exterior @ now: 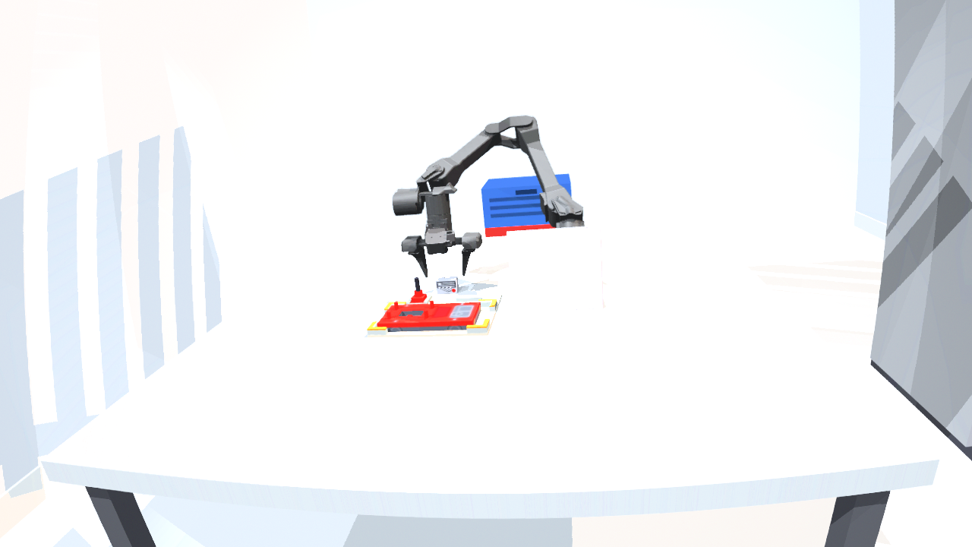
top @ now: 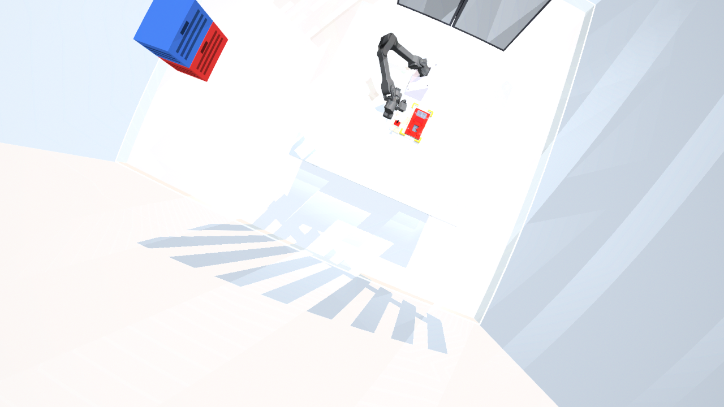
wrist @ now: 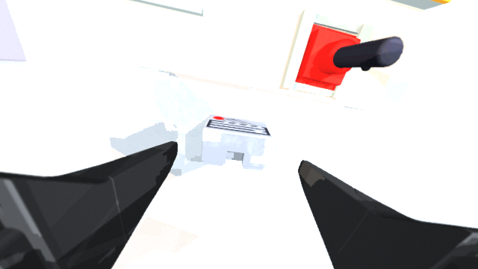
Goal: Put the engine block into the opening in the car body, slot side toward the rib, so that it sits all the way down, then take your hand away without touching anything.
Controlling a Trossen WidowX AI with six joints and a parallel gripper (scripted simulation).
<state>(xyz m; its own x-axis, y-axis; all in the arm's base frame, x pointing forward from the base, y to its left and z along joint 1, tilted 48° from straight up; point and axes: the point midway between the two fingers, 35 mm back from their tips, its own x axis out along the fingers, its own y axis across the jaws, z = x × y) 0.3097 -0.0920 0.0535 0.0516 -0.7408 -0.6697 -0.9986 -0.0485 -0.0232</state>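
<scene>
Right now the white engine block is 2 cm below my gripper tip.
</scene>
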